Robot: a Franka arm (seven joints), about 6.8 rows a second.
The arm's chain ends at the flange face. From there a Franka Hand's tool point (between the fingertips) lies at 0.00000 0.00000 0.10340 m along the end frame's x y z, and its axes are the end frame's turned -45 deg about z.
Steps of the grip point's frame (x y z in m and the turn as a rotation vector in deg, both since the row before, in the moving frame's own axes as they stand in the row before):
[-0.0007 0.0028 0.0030 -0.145 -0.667 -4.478]
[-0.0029 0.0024 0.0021 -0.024 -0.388 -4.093]
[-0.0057 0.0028 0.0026 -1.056 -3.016 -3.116]
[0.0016 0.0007 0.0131 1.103 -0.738 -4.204]
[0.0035 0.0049 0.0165 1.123 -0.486 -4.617]
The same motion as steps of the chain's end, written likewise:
[0.0021 0.0014 0.0030 -0.574 -0.369 -4.478]
[0.0001 0.0032 0.0021 -0.291 -0.257 -4.093]
[0.0003 0.0008 0.0028 -2.879 -1.386 -3.116]
[0.0040 -0.0003 0.0131 0.258 -1.302 -4.204]
[0.0080 0.0017 0.0165 0.450 -1.138 -4.617]

